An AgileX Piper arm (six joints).
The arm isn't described. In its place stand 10 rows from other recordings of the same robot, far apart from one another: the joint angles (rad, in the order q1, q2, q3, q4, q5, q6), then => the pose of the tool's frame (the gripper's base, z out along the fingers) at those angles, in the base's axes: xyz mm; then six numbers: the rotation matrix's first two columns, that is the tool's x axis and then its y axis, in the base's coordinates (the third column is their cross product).
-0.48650, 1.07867, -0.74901, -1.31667, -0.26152, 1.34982 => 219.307 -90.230 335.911 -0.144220 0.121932 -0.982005 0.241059 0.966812 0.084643
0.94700, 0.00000, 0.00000, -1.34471, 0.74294, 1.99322 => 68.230 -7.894 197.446 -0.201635 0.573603 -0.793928 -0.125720 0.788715 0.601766
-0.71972, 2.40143, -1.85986, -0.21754, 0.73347, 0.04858 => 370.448 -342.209 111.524 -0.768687 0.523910 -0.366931 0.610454 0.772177 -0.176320
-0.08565, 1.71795, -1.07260, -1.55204, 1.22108, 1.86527 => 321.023 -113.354 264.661 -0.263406 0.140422 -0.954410 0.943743 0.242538 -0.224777
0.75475, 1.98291, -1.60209, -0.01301, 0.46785, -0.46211 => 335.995 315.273 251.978 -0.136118 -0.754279 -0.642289 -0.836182 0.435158 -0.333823
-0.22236, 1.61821, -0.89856, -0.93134, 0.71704, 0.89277 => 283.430 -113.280 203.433 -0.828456 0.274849 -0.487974 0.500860 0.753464 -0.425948
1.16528, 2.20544, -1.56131, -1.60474, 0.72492, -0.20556 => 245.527 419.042 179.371 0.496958 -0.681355 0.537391 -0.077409 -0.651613 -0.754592
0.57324, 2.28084, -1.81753, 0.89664, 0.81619, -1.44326 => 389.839 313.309 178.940 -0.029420 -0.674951 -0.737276 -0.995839 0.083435 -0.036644
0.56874, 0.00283, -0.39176, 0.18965, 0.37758, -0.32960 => 14.098 16.518 306.373 0.177810 -0.066812 -0.981794 -0.575125 0.802511 -0.158771
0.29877, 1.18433, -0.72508, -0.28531, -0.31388, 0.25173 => 247.441 84.483 322.108 -0.059263 -0.039447 -0.997463 -0.377360 0.925958 -0.014199
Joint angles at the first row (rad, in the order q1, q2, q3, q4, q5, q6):
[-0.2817, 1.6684, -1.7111, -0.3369, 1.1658, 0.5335]
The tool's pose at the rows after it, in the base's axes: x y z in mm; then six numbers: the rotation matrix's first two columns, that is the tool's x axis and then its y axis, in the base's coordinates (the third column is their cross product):
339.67 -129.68 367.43 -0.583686 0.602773 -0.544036 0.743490 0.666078 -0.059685
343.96 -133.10 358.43 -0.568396 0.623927 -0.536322 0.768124 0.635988 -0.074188
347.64 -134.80 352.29 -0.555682 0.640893 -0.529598 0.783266 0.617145 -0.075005
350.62 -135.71 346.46 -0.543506 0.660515 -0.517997 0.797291 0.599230 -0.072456
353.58 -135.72 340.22 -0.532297 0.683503 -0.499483 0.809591 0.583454 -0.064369
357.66 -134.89 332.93 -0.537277 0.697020 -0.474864 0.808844 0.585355 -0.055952
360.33 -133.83 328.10 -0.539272 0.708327 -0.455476 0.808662 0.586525 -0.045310
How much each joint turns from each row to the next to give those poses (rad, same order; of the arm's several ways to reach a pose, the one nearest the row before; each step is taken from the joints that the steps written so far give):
[0.0000, 0.0333, 0.0017, -0.0252, 0.0427, 0.0575]
[0.0000, 0.0230, 0.0047, -0.0261, 0.0026, 0.0434]
[0.0000, 0.0173, 0.0000, -0.0078, 0.0000, 0.0290]
[0.0000, 0.0152, 0.0000, 0.0000, 0.0041, 0.0262]
[0.0000, 0.0152, 0.0000, 0.0113, 0.0059, 0.0229]
[0.0000, 0.0172, 0.0000, 0.0242, 0.0000, 0.0000]
[0.0000, 0.0110, 0.0000, 0.0220, 0.0000, -0.0001]

